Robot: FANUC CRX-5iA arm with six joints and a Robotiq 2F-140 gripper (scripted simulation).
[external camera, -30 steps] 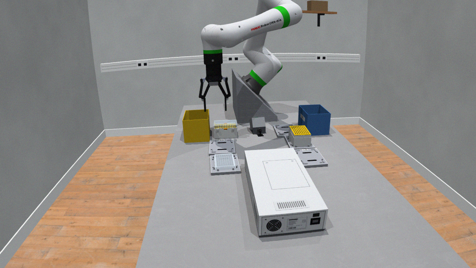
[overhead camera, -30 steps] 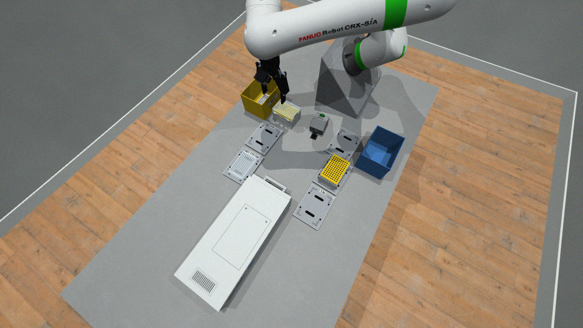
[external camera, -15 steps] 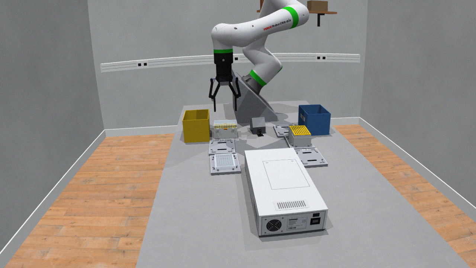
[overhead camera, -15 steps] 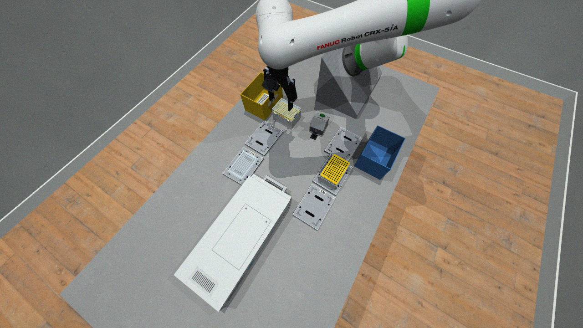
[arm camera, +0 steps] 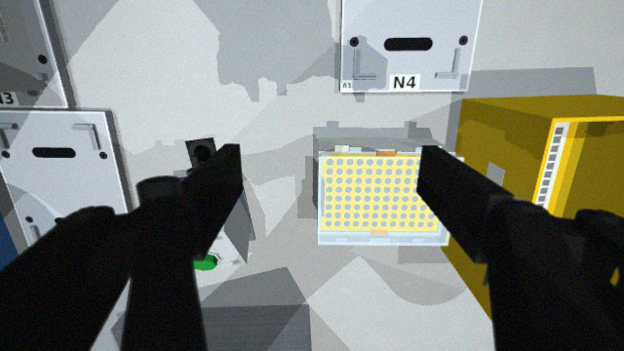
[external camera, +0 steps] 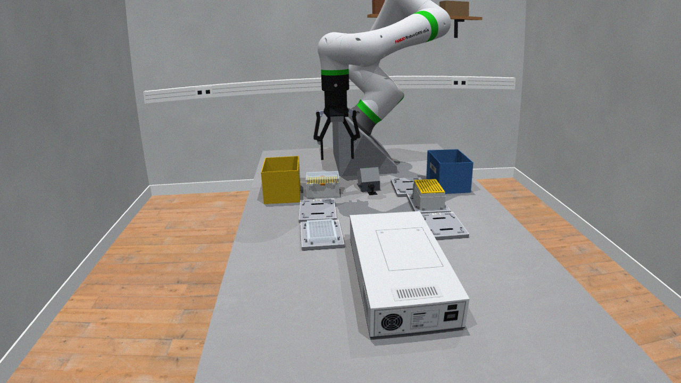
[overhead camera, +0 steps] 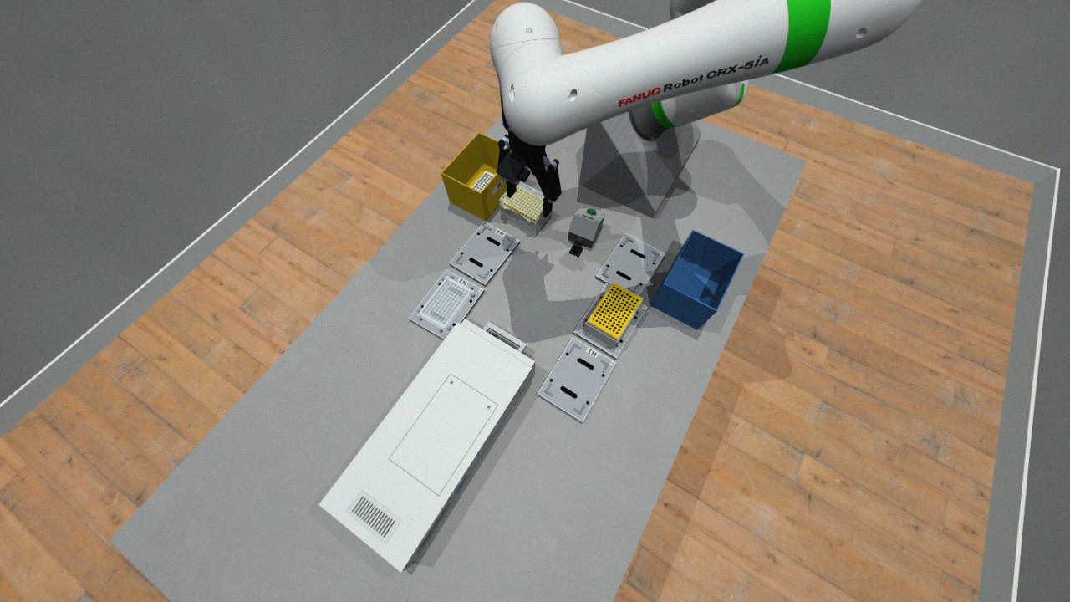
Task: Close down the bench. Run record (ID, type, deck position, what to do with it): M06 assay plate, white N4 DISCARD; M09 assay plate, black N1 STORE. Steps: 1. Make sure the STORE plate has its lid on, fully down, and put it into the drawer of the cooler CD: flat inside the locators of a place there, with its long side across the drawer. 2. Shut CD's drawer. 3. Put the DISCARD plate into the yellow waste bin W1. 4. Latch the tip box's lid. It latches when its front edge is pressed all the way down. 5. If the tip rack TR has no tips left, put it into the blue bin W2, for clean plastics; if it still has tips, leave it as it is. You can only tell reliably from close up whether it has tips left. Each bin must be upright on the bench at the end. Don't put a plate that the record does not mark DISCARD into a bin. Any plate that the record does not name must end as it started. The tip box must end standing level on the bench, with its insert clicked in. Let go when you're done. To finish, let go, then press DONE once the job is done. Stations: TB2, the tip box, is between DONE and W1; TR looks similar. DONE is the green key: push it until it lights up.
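My gripper is now 100 mm short of the tip rack TR, 300 mm to the right of it and 120 mm above it. From my hand the other things lie so: nest N4 (110 mm ahead, 80 mm to the right, 170 mm below); tip box lid (60 mm behind, 50 mm to the right, 120 mm below); green DONE key (120 mm behind, 120 mm to the left, 110 mm below).
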